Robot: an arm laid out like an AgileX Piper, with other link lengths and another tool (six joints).
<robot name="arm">
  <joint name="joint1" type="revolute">
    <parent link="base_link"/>
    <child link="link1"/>
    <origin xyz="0 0 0.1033" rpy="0 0 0"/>
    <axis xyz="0 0 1"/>
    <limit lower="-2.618" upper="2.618"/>
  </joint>
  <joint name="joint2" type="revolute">
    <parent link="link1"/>
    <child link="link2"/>
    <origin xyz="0 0 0" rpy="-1.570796 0 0"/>
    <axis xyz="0 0 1"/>
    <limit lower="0" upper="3.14"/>
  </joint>
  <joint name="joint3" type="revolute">
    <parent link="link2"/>
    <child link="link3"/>
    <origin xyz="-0.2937 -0.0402 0" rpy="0 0 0"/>
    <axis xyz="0 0 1"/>
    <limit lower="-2.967" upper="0"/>
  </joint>
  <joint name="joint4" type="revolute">
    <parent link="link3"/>
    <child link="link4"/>
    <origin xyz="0.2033 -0.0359 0" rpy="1.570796 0 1.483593"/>
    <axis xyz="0 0 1"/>
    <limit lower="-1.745" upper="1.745"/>
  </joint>
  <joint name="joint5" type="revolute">
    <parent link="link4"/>
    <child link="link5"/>
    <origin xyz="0 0 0" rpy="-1.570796 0 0"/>
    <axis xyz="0 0 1"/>
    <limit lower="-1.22" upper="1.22"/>
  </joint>
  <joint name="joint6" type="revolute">
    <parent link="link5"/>
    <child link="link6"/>
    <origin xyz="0 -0.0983 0" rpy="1.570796 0 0"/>
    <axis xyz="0 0 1"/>
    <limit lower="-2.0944" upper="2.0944"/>
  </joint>
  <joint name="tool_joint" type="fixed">
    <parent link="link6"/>
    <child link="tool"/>
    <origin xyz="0.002 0.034 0.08" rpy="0 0.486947 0.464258"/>
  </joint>
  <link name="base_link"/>
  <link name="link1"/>
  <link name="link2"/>
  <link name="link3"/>
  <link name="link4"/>
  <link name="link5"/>
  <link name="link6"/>
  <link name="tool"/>
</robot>
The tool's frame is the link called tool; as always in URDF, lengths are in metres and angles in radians.
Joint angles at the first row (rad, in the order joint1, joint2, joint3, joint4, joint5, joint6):
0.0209 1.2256 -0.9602 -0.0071 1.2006 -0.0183
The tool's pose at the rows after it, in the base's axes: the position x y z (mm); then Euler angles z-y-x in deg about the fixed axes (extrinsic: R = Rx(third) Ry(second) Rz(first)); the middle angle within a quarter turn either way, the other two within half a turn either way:
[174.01 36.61 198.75 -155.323 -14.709 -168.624]
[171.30 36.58 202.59 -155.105 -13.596 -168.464]
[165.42 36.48 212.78 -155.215 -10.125 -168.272]
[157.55 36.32 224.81 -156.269 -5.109 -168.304]
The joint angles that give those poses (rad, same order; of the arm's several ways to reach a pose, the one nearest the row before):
0.0209 1.2256 -0.9602 -0.0059 1.2047 -0.0183
0.0210 1.2030 -0.9602 -0.0059 1.2091 -0.0106
0.0210 1.1433 -0.9603 -0.0059 1.2091 0.0000
0.0210 1.0623 -0.9527 -0.0059 1.1931 0.0000

